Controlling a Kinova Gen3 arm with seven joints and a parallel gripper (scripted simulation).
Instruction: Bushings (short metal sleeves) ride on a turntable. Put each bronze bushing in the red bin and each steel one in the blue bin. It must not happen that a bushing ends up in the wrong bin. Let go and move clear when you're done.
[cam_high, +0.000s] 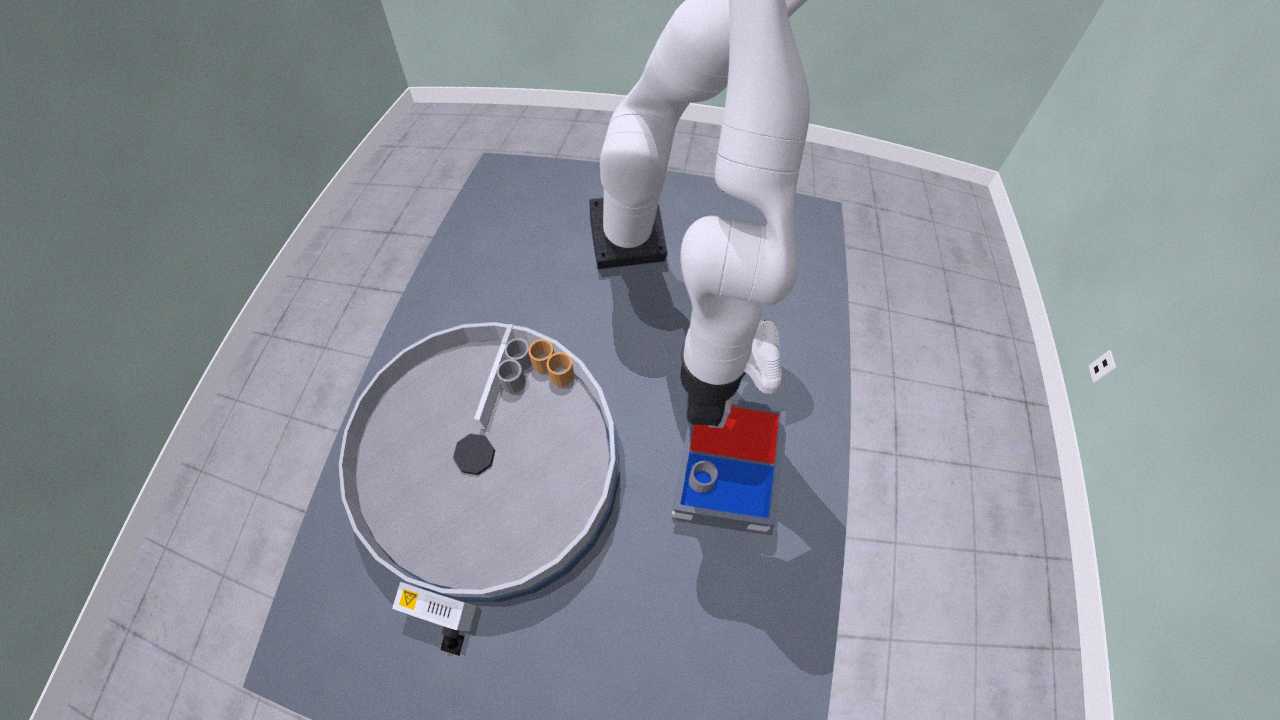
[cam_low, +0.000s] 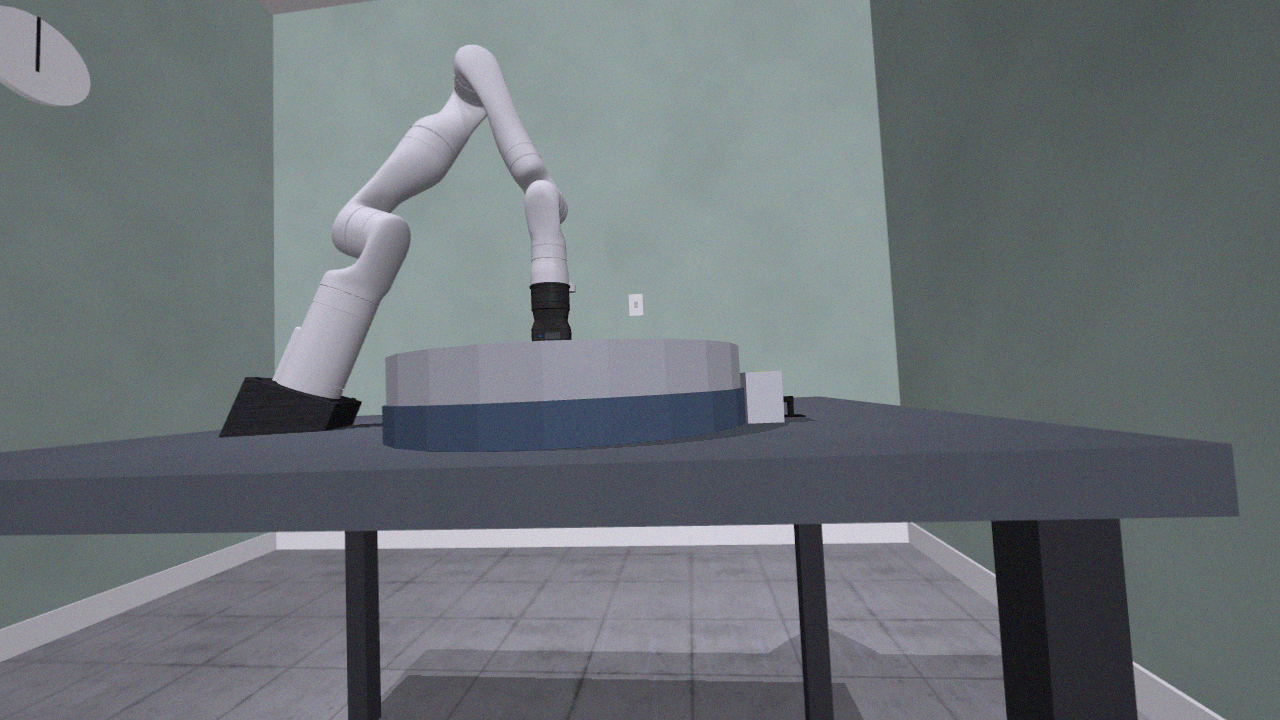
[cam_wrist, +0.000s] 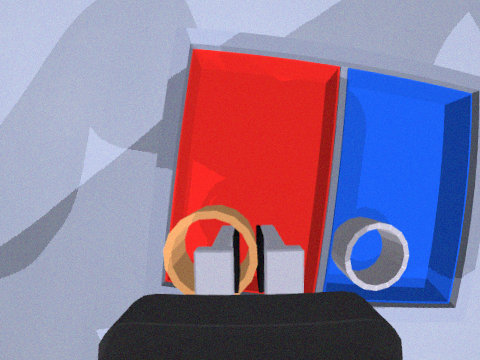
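The grey tray is 7 cm below my hand, 4 cm to the left of it and 4 cm ahead of it. The rest, counted from my hand: turntable 33 cm to the right, 15 cm ahead, 4 cm below.
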